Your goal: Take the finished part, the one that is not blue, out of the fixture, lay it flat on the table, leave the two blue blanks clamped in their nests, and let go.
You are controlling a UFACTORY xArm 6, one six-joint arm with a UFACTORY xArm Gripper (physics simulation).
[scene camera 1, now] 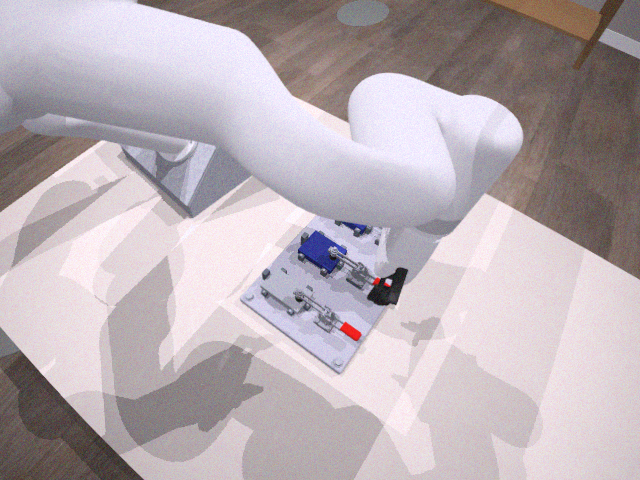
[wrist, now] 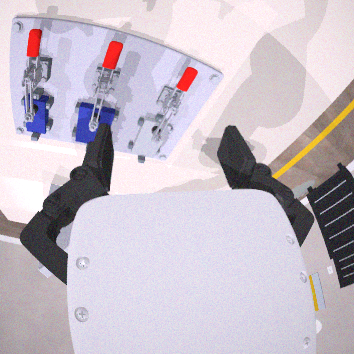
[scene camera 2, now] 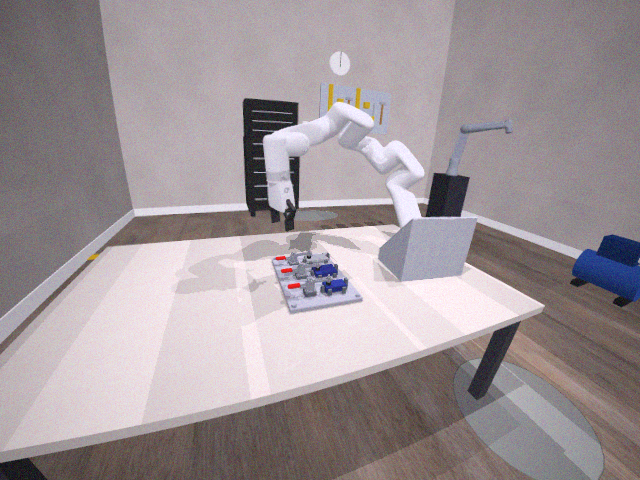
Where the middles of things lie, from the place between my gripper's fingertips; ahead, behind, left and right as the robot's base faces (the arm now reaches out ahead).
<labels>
My gripper is now 18 cm above the fixture plate (scene camera 1: 351, 304), 10 cm past it and 6 cm to the right of it. From my hand the other things lie so: finished part (scene camera 1: 278, 284): 16 cm below, 14 cm behind, 6 cm to the right.
</labels>
